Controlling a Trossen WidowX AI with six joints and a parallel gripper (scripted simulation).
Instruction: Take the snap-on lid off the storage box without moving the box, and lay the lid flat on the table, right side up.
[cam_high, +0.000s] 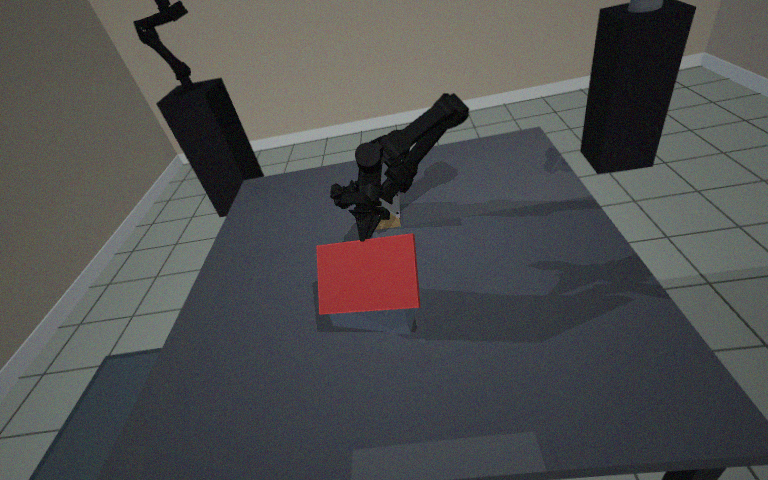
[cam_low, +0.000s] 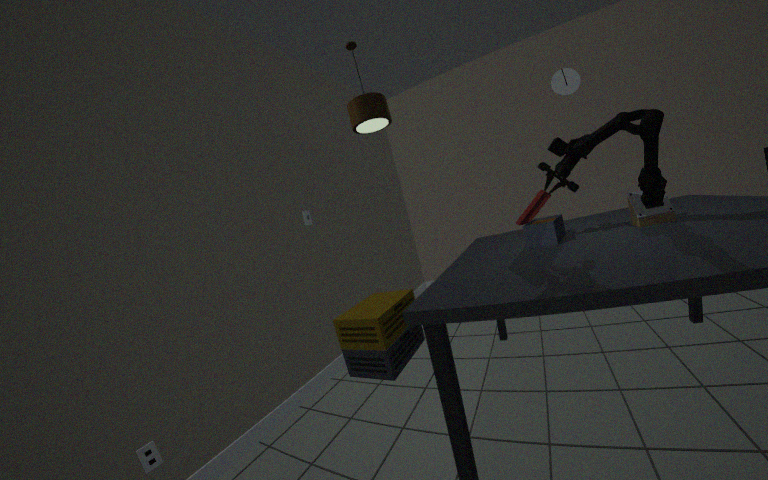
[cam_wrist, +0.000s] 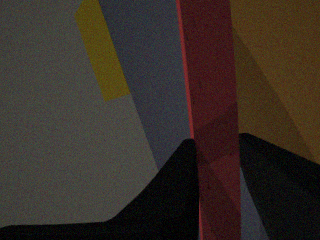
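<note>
Right now the red lid is 6 cm ahead of my gripper tip and 5 cm below it. From my gripper tip the other things lie so: storage box (4 cm ahead, 1 cm to the right, 16 cm below).
</note>
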